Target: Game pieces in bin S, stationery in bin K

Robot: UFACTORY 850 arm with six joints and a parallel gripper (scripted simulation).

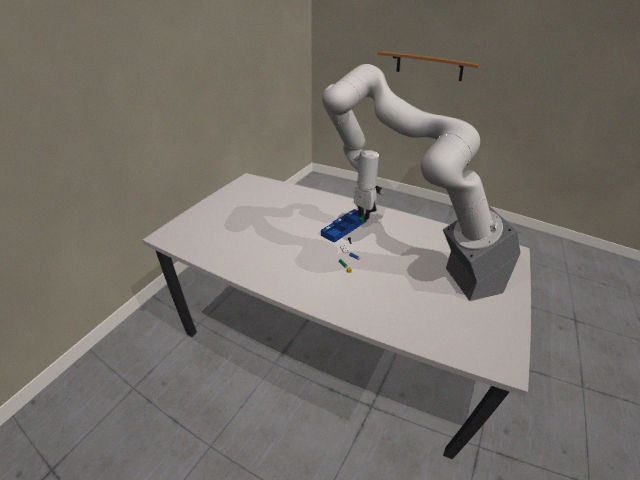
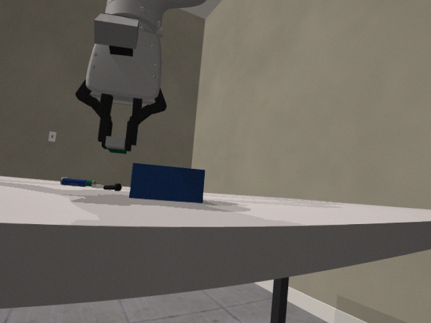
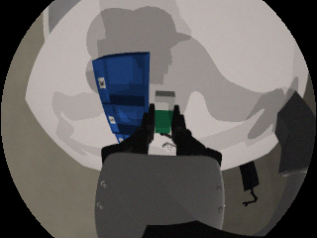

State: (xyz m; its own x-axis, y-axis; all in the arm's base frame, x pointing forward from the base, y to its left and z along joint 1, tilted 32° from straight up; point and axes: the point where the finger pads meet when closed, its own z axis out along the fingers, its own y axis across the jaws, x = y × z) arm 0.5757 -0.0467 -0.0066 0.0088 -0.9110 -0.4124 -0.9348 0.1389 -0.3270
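My gripper is now 29 cm to the right of the yellow die, 14 cm past it and 7 cm above it. Round my hand: green block (2 cm below, 1 cm to the right); then black bolt (12 cm to the left, 8 cm below, 1 cm behind); then blue bin (7 cm ahead, 6 cm below, 5 cm to the left).
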